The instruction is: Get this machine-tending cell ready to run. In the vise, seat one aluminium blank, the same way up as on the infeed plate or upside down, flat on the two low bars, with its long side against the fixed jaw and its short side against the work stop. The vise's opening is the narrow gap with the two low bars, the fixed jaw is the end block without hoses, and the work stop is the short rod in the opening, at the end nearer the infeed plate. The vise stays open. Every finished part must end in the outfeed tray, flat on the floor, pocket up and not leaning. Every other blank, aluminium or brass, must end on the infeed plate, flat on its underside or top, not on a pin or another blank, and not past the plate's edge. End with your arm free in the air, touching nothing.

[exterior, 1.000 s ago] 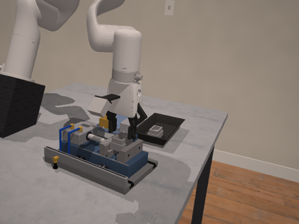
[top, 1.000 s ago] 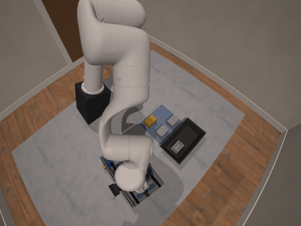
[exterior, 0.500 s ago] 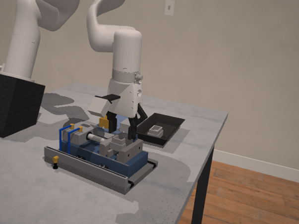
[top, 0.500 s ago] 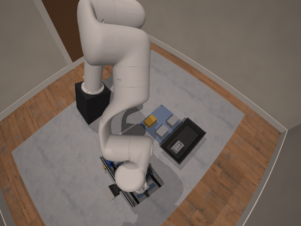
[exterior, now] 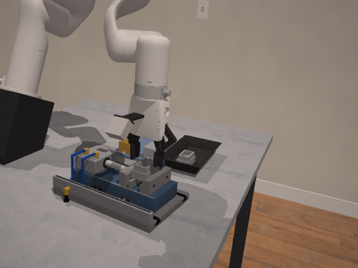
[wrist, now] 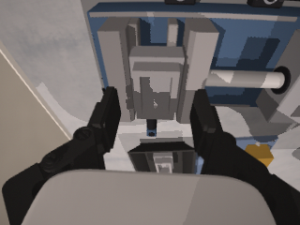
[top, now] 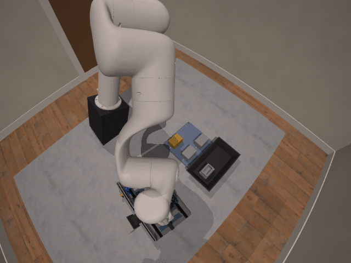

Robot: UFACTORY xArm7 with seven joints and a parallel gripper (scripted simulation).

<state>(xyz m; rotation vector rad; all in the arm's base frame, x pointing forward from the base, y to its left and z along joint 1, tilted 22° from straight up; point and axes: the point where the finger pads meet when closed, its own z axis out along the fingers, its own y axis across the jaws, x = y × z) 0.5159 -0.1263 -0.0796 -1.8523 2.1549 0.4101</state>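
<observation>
The piston rod lies 8 cm behind my hand, 6 cm below it and 1 cm to the left of it. From my hand the other things lie so: grey rail: 10 cm below, 8 cm to the right, 8 cm behind; then vise bed: 10 cm below, 6 cm behind, 1 cm to the left; then brass blank: 28 cm to the left, 19 cm behind, 11 cm below.
</observation>
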